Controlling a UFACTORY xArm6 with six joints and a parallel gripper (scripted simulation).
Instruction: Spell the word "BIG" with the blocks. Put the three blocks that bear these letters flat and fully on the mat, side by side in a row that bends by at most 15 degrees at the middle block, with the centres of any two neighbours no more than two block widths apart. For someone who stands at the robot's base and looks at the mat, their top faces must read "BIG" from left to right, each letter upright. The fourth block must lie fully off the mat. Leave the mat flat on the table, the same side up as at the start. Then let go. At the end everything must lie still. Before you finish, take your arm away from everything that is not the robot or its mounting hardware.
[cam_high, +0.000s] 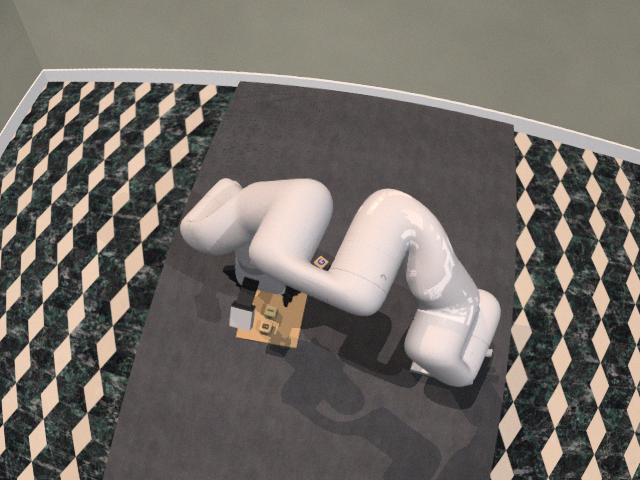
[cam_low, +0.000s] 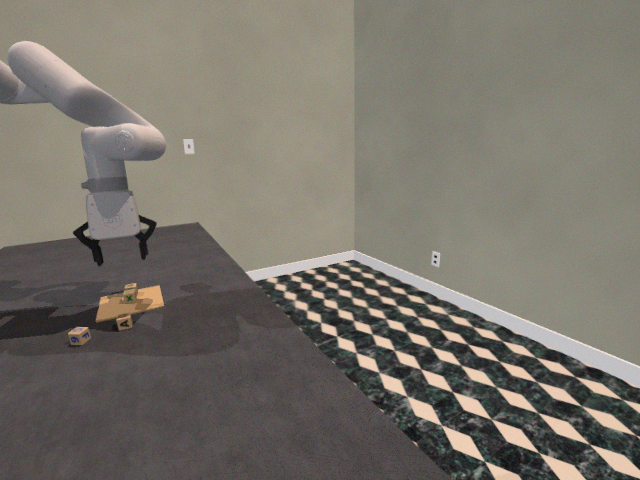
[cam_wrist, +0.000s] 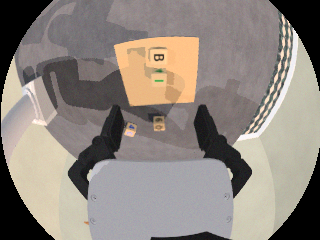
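Now: hand 140 mm to the left of the G block, 100 mm above it and 90 mm past it. Round my hand: B block (100 mm below, 40 mm to the left); then tan mat (110 mm below).
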